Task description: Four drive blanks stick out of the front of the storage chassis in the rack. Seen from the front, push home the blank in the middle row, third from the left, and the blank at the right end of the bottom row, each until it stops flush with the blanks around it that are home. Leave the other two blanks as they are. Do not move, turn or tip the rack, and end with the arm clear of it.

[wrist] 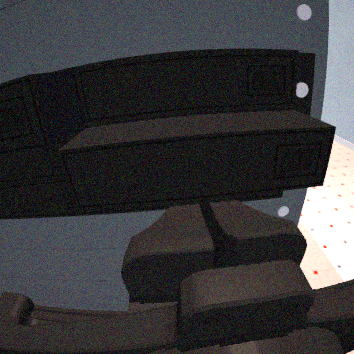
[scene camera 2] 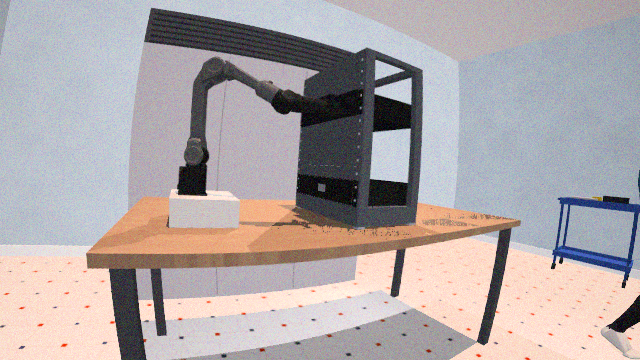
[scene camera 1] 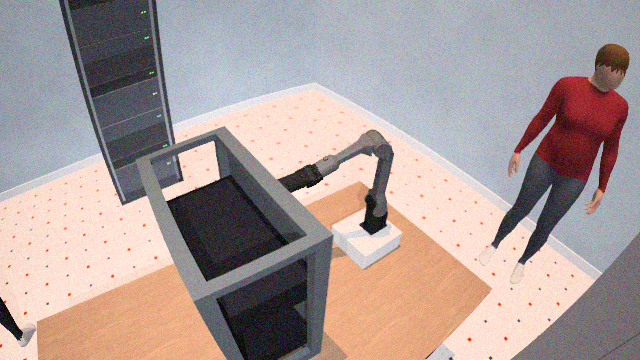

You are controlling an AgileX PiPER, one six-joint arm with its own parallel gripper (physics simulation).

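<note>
The dark storage chassis (scene camera 1: 225, 225) (scene camera 2: 392, 114) sits high in the grey rack (scene camera 1: 319, 290) (scene camera 2: 366, 150). In the wrist view, one black drive blank (wrist: 175, 170) juts out at the chassis's right end. It looks to be in the bottom row, with its top face showing. A blank above it (wrist: 165, 87) sits further back. The left columns are cut off and very dark, so the other blanks' depths cannot be told. My gripper (wrist: 195, 189) is shut and empty, its fingertips just below the jutting blank; contact cannot be told. The rack hides the gripper in scene camera 1.
The rack stands on the wooden table (scene camera 1: 420, 280) (scene camera 2: 250, 245), facing the arm's white base block (scene camera 1: 365, 245) (scene camera 2: 204, 210). A black unit (scene camera 2: 337, 192) sits low in the rack. A person in red (scene camera 1: 592, 125) stands beyond the table. A blue cart (scene camera 2: 595, 255) stands at the right.
</note>
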